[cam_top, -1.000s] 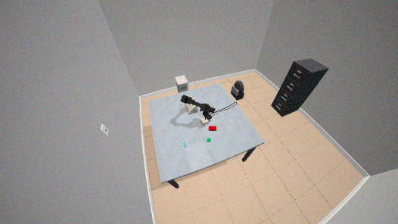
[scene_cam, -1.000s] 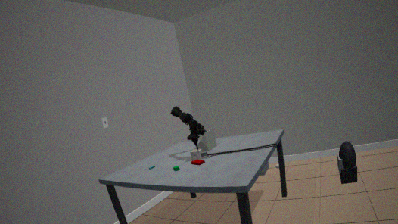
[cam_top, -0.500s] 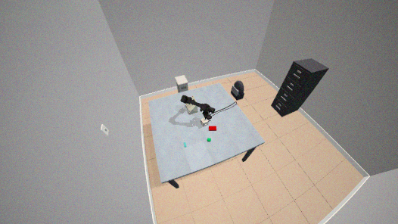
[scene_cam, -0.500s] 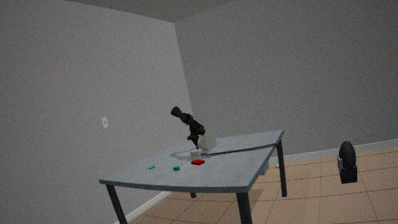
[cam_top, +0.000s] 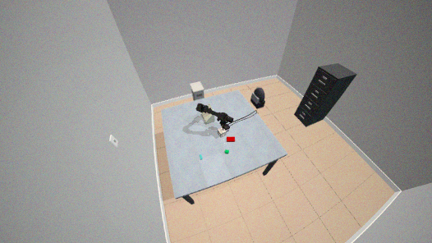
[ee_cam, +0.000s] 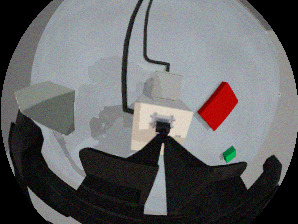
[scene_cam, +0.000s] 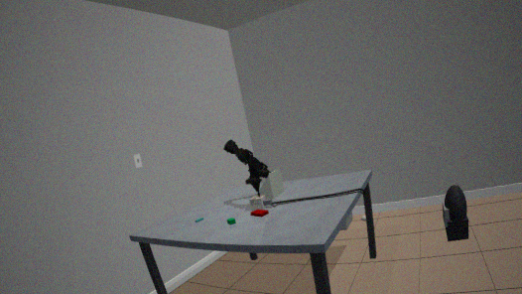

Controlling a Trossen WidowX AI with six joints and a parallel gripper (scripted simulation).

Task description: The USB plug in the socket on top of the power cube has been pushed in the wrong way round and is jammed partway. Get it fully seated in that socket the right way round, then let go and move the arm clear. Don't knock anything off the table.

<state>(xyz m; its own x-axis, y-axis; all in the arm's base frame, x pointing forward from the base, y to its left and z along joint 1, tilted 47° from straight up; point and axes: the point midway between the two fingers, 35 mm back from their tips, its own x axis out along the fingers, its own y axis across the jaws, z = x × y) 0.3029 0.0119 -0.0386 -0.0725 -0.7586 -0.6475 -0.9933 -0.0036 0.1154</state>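
Now: the USB plug 20 mm below my gripper tip. Round my gripper tip: red block: 120 mm ahead, 40 mm to the left, 100 mm below; then green block: 250 mm ahead, 80 mm to the right, 100 mm below.
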